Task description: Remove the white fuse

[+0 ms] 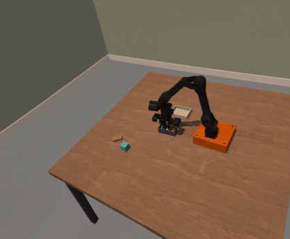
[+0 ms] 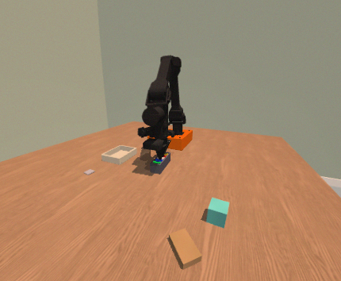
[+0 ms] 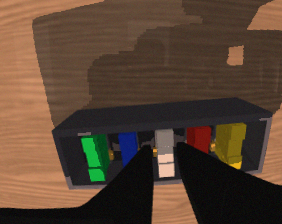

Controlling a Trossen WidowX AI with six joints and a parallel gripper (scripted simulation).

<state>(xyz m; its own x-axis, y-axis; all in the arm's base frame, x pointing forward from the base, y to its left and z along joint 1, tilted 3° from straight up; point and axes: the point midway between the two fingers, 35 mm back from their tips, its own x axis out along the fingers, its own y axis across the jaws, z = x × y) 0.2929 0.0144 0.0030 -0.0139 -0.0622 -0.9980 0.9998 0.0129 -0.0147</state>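
Right now my gripper tip is 10 mm above the white fuse. Also, from my gripper tip: red fuse (20 mm behind, 10 mm below); then green fuse (40 mm ahead, 10 mm below); then blue fuse (20 mm ahead, 10 mm below).
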